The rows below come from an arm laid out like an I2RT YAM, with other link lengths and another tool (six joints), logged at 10 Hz.
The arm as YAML. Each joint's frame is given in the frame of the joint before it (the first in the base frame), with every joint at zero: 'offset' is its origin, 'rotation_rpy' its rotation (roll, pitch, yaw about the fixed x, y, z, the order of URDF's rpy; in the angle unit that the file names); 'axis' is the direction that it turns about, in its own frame. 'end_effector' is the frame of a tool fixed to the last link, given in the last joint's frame.
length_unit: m
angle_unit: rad
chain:
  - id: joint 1
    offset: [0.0, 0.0, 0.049]
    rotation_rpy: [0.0, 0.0, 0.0]
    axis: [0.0, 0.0, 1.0]
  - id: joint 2
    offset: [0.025, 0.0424, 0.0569]
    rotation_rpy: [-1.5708, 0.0, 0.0]
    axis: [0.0, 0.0, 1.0]
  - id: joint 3
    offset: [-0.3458, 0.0, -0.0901]
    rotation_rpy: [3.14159, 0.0, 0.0]
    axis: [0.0, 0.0, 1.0]
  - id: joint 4
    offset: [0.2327, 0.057, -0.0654]
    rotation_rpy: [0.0, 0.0, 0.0]
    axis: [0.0, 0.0, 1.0]
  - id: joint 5
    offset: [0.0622, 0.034, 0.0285]
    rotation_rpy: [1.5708, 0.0, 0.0]
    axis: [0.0, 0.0, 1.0]
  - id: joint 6
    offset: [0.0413, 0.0, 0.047]
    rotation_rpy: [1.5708, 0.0, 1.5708]
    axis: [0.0, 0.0, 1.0]
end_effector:
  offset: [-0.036, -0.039, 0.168]
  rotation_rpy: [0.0, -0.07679, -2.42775]
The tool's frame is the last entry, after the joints.
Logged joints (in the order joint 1, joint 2, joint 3, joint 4, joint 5, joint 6), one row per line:
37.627, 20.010, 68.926, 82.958, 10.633, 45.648
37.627, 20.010, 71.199, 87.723, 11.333, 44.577
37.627, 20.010, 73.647, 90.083, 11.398, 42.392
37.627, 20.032, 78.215, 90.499, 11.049, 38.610
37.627, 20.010, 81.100, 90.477, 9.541, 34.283
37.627, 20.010, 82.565, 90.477, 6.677, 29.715
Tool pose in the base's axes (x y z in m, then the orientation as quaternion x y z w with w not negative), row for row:
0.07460, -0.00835, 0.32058, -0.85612, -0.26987, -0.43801, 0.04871
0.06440, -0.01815, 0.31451, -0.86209, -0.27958, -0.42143, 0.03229
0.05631, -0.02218, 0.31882, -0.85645, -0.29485, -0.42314, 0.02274
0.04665, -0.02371, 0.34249, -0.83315, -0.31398, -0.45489, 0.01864
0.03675, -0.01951, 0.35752, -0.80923, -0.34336, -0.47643, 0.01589
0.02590, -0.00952, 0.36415, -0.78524, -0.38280, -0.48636, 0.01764
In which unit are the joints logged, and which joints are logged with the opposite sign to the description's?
The joints are logged in degrees. Opposite sign: joint 4.
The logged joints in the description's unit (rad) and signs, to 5 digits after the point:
0.65672, 0.34924, 1.20299, -1.44789, 0.18558, 0.79671
0.65672, 0.34924, 1.24266, -1.53106, 0.19780, 0.77802
0.65672, 0.34924, 1.28538, -1.57224, 0.19893, 0.73988
0.65672, 0.34962, 1.36511, -1.57951, 0.19284, 0.67387
0.65672, 0.34924, 1.41546, -1.57912, 0.16652, 0.59835
0.65672, 0.34924, 1.44103, -1.57912, 0.11654, 0.51862

